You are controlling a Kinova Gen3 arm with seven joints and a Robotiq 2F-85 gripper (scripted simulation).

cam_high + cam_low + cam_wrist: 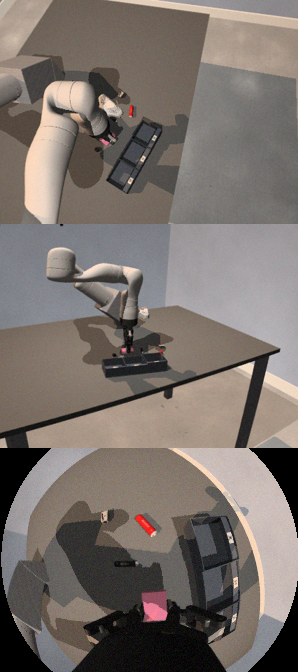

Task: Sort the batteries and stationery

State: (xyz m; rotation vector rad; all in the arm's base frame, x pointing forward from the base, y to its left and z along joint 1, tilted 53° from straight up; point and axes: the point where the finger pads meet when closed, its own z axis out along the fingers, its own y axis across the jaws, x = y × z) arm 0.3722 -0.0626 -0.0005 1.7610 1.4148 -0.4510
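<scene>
My hand is 3 cm past the small white thing, 19 cm to the right of it and 4 cm above it. Also, from my hand: dark round thing: 3 cm behind, 5 cm to the right, 4 cm below; then three joined bins: 12 cm ahead, 3 cm to the right, 2 cm below; then flat pink piece: 2 cm below.
</scene>
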